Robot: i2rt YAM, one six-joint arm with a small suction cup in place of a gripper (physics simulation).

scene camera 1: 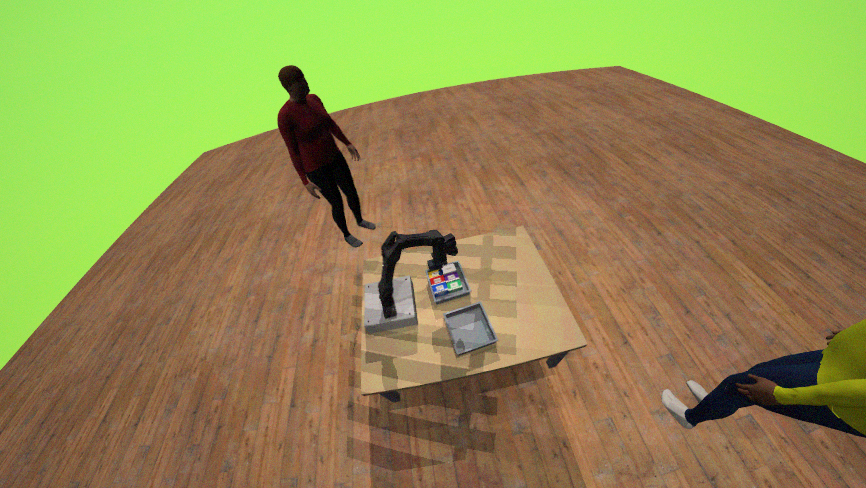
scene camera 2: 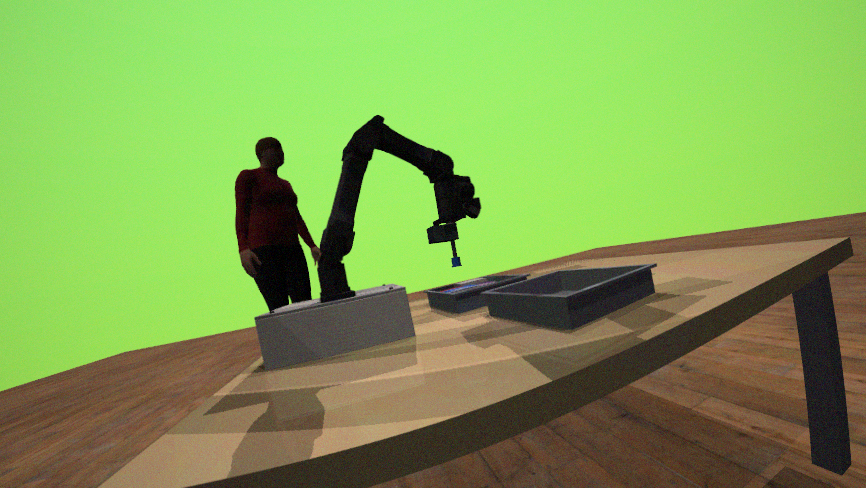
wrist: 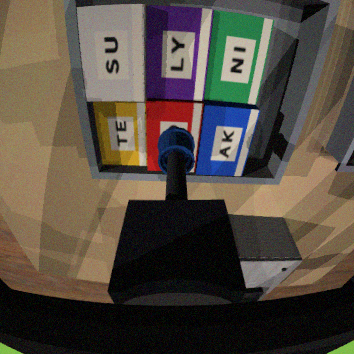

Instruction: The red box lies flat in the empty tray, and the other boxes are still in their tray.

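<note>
Carrying nothing, the suction cup (scene camera 2: 437, 233), which the wrist view shows too (wrist: 175, 136), is 10 cm from the middle of a tray (scene camera 2: 467, 300), above it. On the table rests a tray (scene camera 2: 568, 299).
</note>
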